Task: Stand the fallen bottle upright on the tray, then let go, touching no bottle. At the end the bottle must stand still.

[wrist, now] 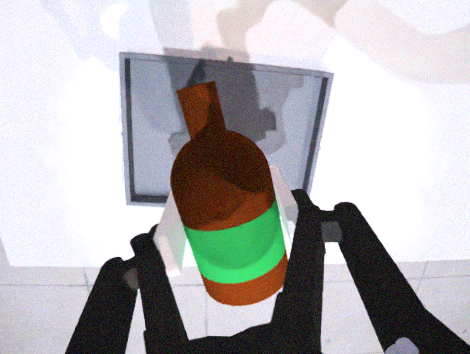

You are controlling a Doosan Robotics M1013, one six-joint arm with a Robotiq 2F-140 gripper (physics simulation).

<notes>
In view: my gripper (227, 194) and a brown bottle (221, 182).
</notes>
